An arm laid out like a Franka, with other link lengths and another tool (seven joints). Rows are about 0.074 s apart.
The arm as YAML. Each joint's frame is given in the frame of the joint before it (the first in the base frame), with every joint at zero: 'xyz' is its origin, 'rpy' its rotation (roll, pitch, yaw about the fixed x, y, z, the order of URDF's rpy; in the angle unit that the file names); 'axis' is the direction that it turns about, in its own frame. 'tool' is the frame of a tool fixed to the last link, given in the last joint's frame.
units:
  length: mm
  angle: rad
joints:
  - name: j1
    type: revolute
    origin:
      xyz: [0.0, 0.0, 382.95]
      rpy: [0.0, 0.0, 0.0]
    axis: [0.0, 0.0, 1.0]
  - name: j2
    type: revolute
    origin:
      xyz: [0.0, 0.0, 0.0]
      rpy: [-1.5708, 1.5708, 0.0]
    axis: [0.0, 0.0, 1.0]
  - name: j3
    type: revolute
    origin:
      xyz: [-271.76, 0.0, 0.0]
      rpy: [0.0, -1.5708, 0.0]
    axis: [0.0, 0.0, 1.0]
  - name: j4
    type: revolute
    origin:
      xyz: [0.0, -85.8, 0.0]
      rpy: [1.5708, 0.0, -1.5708]
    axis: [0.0, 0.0, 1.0]
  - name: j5
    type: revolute
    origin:
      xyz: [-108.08, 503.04, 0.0]
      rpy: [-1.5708, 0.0, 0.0]
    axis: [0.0, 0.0, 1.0]
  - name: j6
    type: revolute
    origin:
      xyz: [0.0, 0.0, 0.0]
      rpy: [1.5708, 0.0, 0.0]
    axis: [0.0, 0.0, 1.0]
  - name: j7
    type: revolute
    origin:
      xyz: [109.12, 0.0, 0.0]
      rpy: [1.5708, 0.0, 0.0]
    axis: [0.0, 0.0, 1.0]
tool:
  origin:
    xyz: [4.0, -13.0, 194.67]
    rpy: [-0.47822, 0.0, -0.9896]
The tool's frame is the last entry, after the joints.
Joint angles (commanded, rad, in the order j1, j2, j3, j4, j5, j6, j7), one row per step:
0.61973, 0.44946, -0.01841, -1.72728, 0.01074, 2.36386, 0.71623
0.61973, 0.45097, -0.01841, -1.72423, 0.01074, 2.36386, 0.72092
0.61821, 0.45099, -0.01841, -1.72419, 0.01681, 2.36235, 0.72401
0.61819, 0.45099, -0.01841, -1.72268, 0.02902, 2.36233, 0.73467
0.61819, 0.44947, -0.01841, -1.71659, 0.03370, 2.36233, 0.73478
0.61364, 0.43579, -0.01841, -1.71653, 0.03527, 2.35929, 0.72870
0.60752, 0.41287, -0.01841, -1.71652, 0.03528, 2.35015, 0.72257
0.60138, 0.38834, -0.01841, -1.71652, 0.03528, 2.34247, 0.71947
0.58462, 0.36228, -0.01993, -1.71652, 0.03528, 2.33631, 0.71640
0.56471, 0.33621, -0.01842, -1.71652, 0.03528, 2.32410, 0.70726
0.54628, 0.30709, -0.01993, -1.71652, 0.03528, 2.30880, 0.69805
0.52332, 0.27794, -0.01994, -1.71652, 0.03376, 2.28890, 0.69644
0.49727, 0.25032, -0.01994, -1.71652, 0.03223, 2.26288, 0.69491
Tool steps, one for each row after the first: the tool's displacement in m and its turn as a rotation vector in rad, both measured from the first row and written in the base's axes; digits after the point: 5 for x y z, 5 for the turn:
0.00077, 0.00048, 0.00068, 0.00158, -0.00079, -0.00458
0.00118, -0.00043, 0.00050, 0.00533, 0.00359, -0.01259
0.00146, 0.00035, 0.00154, 0.01608, 0.00923, -0.02999
0.00334, 0.00197, 0.00668, 0.02370, 0.00524, -0.03262
0.00661, -0.00012, 0.01759, 0.03024, -0.00336, -0.03190
0.01063, -0.00332, 0.03519, 0.03760, -0.01517, -0.03167
0.01471, -0.00658, 0.05438, 0.04705, -0.02923, -0.03442
0.02427, -0.01838, 0.07510, 0.05737, -0.04656, -0.04922
0.03239, -0.03120, 0.09481, 0.06385, -0.05922, -0.05838
0.04018, -0.04561, 0.11652, 0.06918, -0.07259, -0.06873
0.04794, -0.06313, 0.13738, 0.07246, -0.08172, -0.08883
0.05514, -0.08371, 0.15583, 0.07151, -0.08448, -0.11206

